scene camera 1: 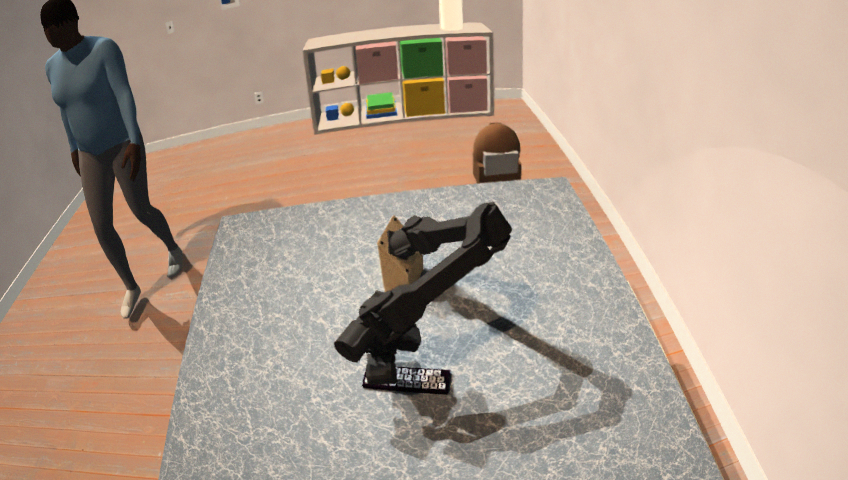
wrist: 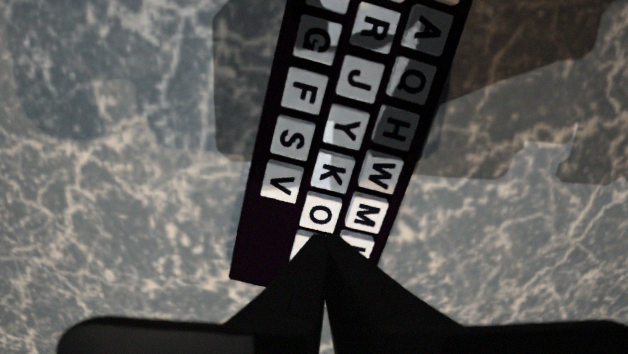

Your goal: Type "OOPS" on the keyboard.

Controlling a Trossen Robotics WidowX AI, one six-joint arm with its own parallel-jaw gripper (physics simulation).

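Frame: origin at the arm's base, x ahead, y left, z up, level; metres.
Where they show: gripper, fingertip midpoint: (wrist: 324,247); arm's base, origin of the base link: (scene camera 1: 397,245).
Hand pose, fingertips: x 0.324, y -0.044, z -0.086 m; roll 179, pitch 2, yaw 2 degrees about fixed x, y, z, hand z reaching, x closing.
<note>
Things, the pixels of their centre, and the offset from my fingertips. Level surfaces: height alone.
- O key, body centre: (wrist: 320,212) 0.000 m ahead, 0.004 m right, 0.034 m down
- K key, body centre: (wrist: 332,171) 0.003 m ahead, 0.015 m left, 0.034 m down
- M key, body centre: (wrist: 366,212) 0.019 m ahead, 0.002 m right, 0.034 m down
- S key, body centre: (wrist: 292,137) 0.014 m back, 0.027 m left, 0.034 m down
- table, its level: 0.050 m down
A black keyboard (scene camera 1: 448,382) (wrist: 250,250) with several light, lettered keys lies on the grey marbled surface. In the wrist view the O key (wrist: 320,214) shows whole, just beyond my fingertips, with the K key (wrist: 332,172) above it and the M key (wrist: 366,214) to its right. The S key (wrist: 292,138) is farther up on the left. My gripper (wrist: 324,247) is shut and empty. Its tips hide part of the key below O and part of the key below M. I cannot tell whether they touch a key. No P key shows in the wrist view.
The arm's brown base block (scene camera 1: 395,270) stands behind the keyboard on the table (scene camera 1: 267,356). A person (scene camera 1: 92,101) is on the floor at the left. A cube shelf (scene camera 1: 308,89) and a brown backpack (scene camera 1: 496,142) are beyond the table. The arm's shadow crosses the table at the right.
</note>
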